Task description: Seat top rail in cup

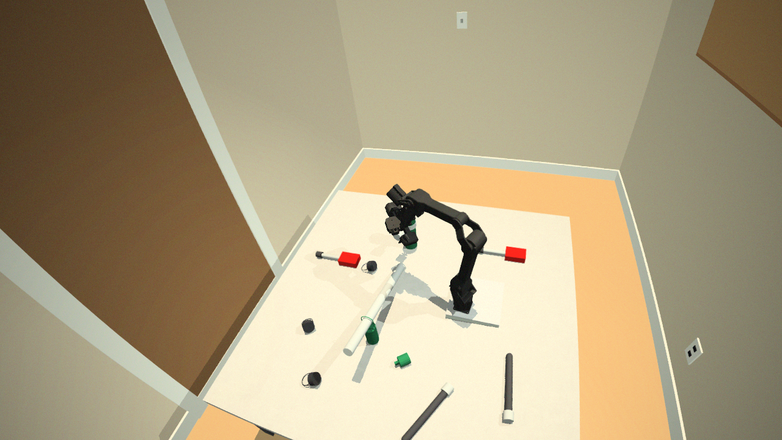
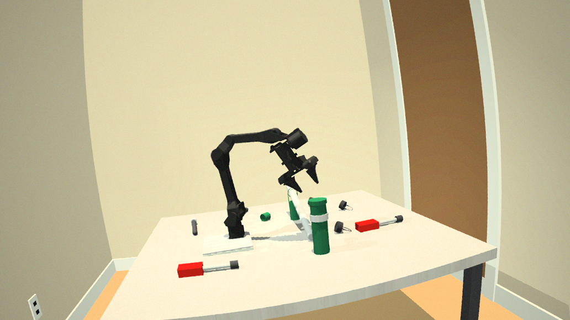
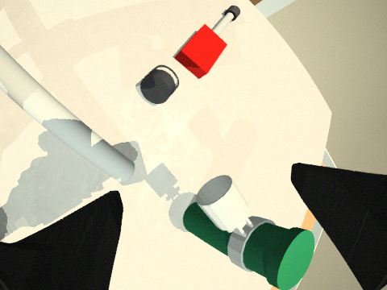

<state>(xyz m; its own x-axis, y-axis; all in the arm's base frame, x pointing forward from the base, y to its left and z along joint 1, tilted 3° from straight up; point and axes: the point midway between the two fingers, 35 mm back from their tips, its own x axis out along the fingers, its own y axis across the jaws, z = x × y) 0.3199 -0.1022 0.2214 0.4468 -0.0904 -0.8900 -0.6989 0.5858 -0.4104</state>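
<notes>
The grey brace band lies 10 mm ahead of my gripper tip, 110 mm to the right of it and 80 mm below it. Round my gripper tip: small green post: 50 mm behind, 370 mm to the left, 120 mm below; small green fitting: 190 mm behind, 420 mm to the left, 200 mm below.
</notes>
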